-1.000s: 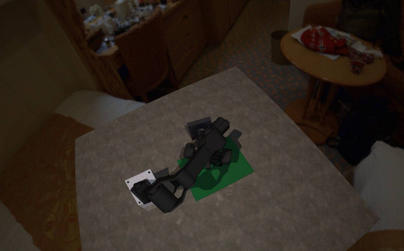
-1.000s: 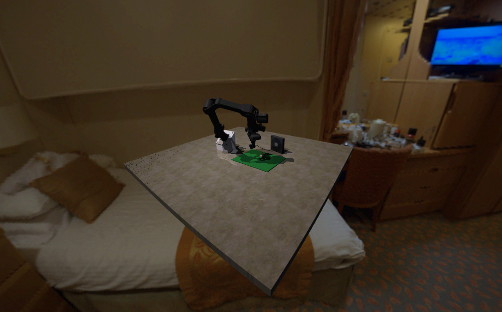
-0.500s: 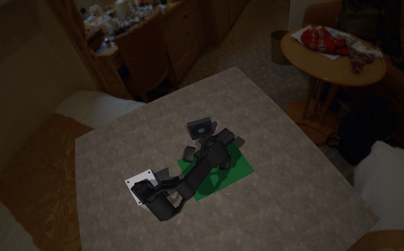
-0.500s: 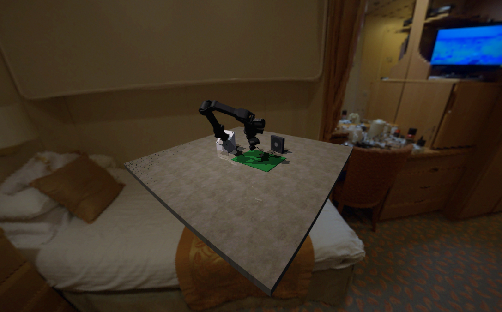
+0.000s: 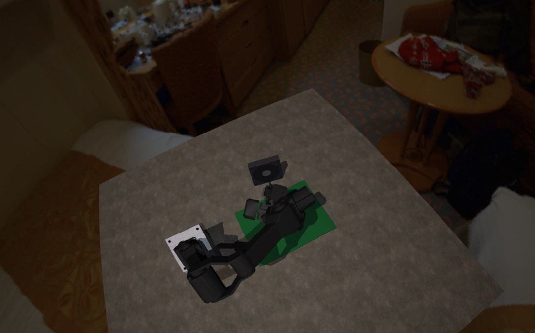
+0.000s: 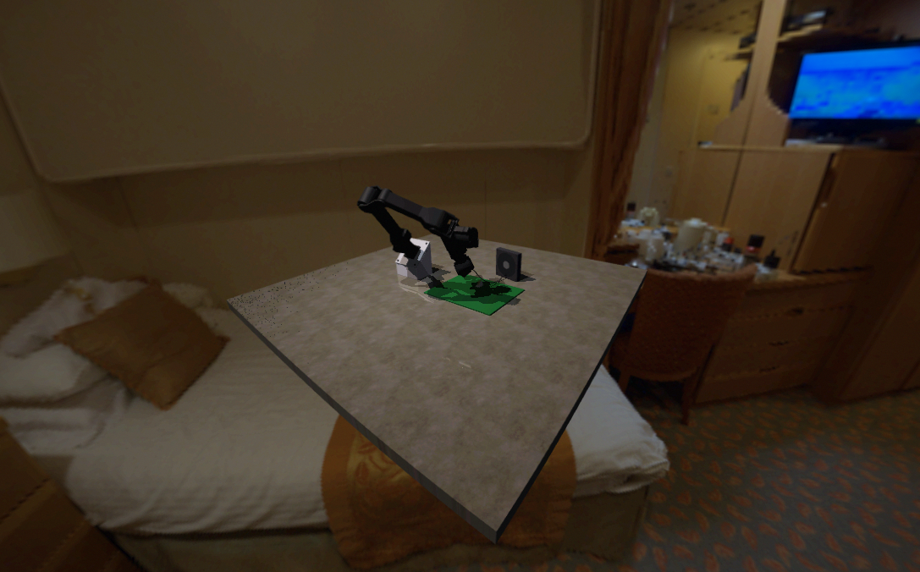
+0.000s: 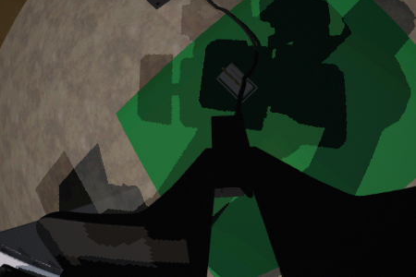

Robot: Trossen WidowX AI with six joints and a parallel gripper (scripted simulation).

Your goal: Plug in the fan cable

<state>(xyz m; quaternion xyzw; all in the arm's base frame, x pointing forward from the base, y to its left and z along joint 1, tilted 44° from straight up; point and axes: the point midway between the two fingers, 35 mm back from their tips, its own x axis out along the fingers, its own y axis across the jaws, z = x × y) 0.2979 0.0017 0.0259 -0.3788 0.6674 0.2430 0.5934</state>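
The green board is 40 mm ahead of my gripper tip and 100 mm below it. The rest, counted from my gripper tip: white four-pin header: 20 mm ahead, 60 mm to the left, 90 mm below; black fan: 60 mm ahead, 200 mm to the left, 30 mm below; black plug: 10 mm behind, 10 mm below.
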